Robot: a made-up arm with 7 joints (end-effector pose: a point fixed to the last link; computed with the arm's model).
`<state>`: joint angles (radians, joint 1 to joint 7).
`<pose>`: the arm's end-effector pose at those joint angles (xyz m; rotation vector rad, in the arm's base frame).
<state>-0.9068 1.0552 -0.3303 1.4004 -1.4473 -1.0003 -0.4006</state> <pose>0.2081 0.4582 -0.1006 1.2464 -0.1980 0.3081</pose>
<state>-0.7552 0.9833 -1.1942 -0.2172 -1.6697 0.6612 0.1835</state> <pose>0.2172 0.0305 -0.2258 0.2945 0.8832 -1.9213</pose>
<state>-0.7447 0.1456 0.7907 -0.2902 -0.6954 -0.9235 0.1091</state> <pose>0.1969 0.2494 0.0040 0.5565 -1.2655 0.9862</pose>
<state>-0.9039 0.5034 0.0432 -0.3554 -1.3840 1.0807 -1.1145</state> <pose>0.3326 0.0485 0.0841 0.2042 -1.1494 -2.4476</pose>
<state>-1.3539 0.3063 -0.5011 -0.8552 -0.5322 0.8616 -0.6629</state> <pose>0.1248 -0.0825 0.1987 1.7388 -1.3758 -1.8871</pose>
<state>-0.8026 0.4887 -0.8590 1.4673 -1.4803 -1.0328 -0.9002</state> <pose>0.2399 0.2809 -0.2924 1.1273 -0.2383 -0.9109</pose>
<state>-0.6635 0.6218 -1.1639 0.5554 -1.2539 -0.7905 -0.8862</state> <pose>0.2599 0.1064 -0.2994 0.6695 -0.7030 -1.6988</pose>
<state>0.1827 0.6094 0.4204 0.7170 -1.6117 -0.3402 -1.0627</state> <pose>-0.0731 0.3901 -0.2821 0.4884 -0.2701 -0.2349</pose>
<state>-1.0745 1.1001 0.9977 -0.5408 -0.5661 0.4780 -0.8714</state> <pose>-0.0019 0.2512 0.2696 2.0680 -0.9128 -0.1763</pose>
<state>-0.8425 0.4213 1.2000 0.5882 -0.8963 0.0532 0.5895</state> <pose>0.2496 0.3779 -0.1489 -0.4341 0.0246 0.6718</pose>
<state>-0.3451 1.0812 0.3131 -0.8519 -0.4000 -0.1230 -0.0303</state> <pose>0.1214 0.1014 0.1531 1.9360 -0.9722 -0.4414</pose>
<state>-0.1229 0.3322 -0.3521 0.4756 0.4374 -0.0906 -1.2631</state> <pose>0.1850 0.0869 -0.2943 0.8354 0.2683 -2.6424</pose>
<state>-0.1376 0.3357 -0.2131 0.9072 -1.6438 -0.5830 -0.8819</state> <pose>0.0219 0.1992 -0.4057 0.1651 -0.1476 -0.4231</pose>
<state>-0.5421 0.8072 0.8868 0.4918 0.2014 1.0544 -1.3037</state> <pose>0.1609 0.4634 -0.0093 0.2722 0.4304 -0.9674</pose>
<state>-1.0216 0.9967 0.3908 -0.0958 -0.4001 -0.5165 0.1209</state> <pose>0.2007 0.2360 0.2330 1.5457 -1.2064 0.5012</pose>
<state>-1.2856 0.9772 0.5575 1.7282 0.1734 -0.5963 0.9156</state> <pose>0.3321 0.4090 -0.0566 0.8364 0.5750 0.9912</pose>
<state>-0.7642 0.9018 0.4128 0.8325 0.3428 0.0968 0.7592</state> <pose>0.2979 0.3969 -0.0089 1.4721 0.9394 0.8187</pose>
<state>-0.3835 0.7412 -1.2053 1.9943 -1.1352 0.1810 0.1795</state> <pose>-0.0023 0.4783 -0.1956 0.9760 2.2394 -0.0902</pose>
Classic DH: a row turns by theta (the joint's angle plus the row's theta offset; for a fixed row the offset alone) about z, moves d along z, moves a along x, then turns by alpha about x. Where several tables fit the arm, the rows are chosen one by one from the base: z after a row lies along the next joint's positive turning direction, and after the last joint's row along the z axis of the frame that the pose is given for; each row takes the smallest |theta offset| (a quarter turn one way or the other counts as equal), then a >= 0, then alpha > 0; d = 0 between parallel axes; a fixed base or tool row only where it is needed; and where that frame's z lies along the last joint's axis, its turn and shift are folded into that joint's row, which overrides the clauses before.
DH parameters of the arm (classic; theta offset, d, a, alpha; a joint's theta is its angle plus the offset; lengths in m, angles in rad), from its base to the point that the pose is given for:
base (fixed): -0.071 0.081 -0.0204 -1.3004
joint 1: -1.3111 0.0432 -0.0335 -1.5708
joint 2: 1.2915 -0.0305 0.0031 1.5708
joint 3: 1.5708 -0.2261 0.0037 -1.5708
joint 4: 1.5708 -0.009 0.0021 1.5708
joint 5: 0 0.2526 0.0022 -1.5708
joint 6: -1.5708 0.0508 0.0447 1.5708
joint 7: -0.2558 0.0185 -0.0125 0.9388
tool (fixed): -0.402 0.0021 0 0

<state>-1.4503 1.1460 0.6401 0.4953 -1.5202 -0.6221 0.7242</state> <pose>0.2173 0.3941 0.2520 -0.5356 -1.2886 0.7522</pose>
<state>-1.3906 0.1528 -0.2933 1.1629 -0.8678 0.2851 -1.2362</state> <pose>0.5013 -0.0001 -0.0999 0.2219 -0.7064 -1.9665</pose>
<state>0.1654 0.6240 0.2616 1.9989 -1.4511 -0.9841 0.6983</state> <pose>-0.3449 0.2945 -0.1962 0.7500 1.6312 1.7777</pose>
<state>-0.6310 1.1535 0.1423 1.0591 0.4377 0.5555 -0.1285</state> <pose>0.2342 0.4712 -0.0169 1.2552 1.8423 -0.1851</pose>
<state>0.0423 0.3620 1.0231 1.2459 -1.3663 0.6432 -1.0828</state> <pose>-0.1739 0.2619 -0.4007 -0.5825 -0.4240 0.1406</pose>
